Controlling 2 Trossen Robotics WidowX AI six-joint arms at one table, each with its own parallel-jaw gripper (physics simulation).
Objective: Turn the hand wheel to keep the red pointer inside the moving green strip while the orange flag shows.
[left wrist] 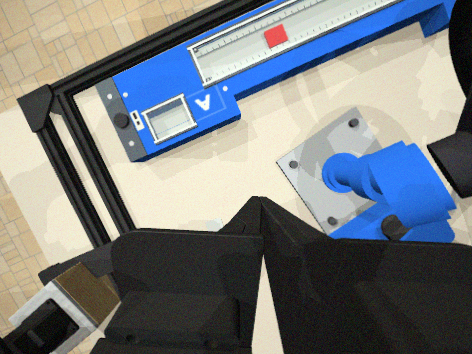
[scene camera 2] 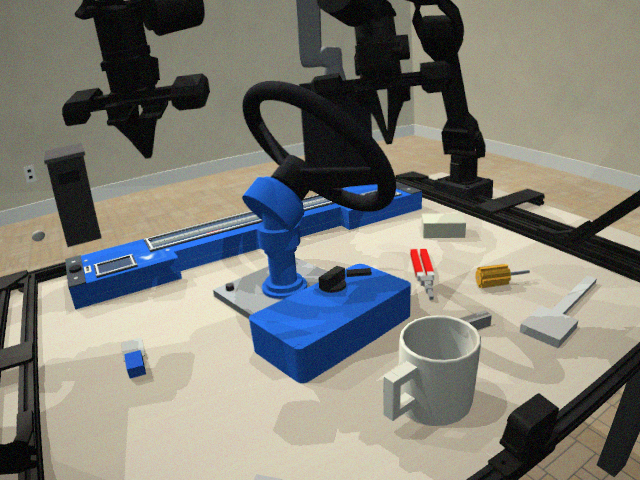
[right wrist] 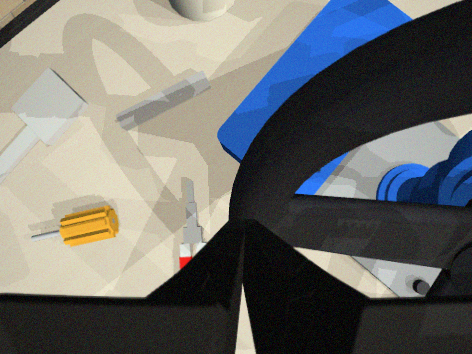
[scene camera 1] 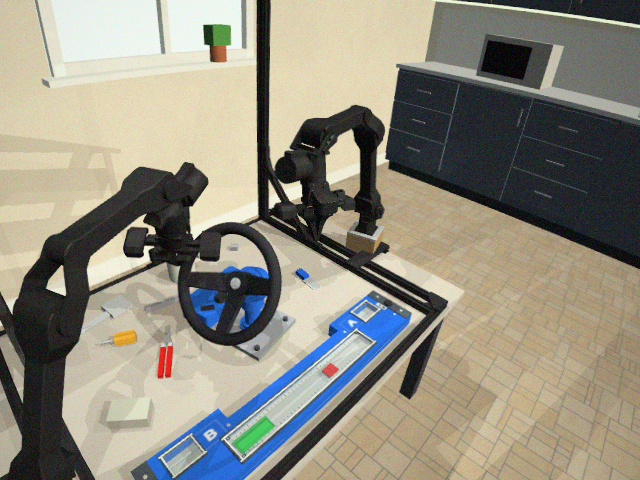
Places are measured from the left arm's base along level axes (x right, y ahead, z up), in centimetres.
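Pixels of known places: left gripper, fingertip midpoint: [left wrist: 257,203] [scene camera 2: 149,156] [scene camera 1: 316,240]; right gripper, fingertip midpoint: [scene camera 2: 389,143] [right wrist: 241,231] [scene camera 1: 177,264]; left arm's base, origin of the base link: [left wrist: 51,324] [scene camera 1: 366,229]; right arm's base, origin of the base link: [scene camera 2: 463,179].
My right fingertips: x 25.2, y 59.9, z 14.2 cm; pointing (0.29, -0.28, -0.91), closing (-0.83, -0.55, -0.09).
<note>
Ahead of a thing's pixels: the offset from my right fingertips to its top centre. "spot": to the spot under its first point.
The black hand wheel [scene camera 1: 274,279] [scene camera 2: 273,91] [right wrist: 290,145] stands tilted on its blue column {spot: dz -13.3, dx -10.1, dy -12.0 cm} [scene camera 2: 280,248]. On the long blue gauge, the red pointer {spot: dz -18.3, dx -36.6, dy -4.3 cm} [scene camera 1: 330,369] [left wrist: 276,36] lies toward the A end, well outside the green strip {spot: dz -18.3, dx -29.9, dy +16.9 cm} [scene camera 1: 253,435] near the B end. No orange flag shows at window A {spot: dz -18.3, dx -37.4, dy -26.5 cm} [scene camera 1: 366,310] [left wrist: 170,119] or window B {spot: dz -18.3, dx -20.6, dy +26.4 cm} [scene camera 1: 182,454]. My left gripper [scene camera 1: 314,237] [scene camera 2: 148,155] [left wrist: 257,203] is shut and empty, above the table and apart from the wheel. My right gripper [scene camera 2: 388,140] [right wrist: 241,231] is shut and empty, its tips close by the rim; contact is unclear.
A blue box [scene camera 2: 330,330] with a black knob {dz -15.3, dx -1.8, dy -8.4 cm} [scene camera 2: 331,279] stands by the column. A grey mug {spot: dz -15.6, dx +19.9, dy -20.6 cm} [scene camera 2: 439,377], red pliers {dz -21.3, dx +1.5, dy +7.1 cm} [scene camera 1: 164,359] [scene camera 2: 422,262], an orange screwdriver {dz -19.1, dx +13.3, dy +11.7 cm} [scene camera 1: 125,338] [right wrist: 89,226], a pale block {dz -19.3, dx -4.5, dy +24.2 cm} [scene camera 1: 129,411] and a small blue piece {dz -20.7, dx -16.2, dy -34.4 cm} [scene camera 2: 134,363] lie around.
</note>
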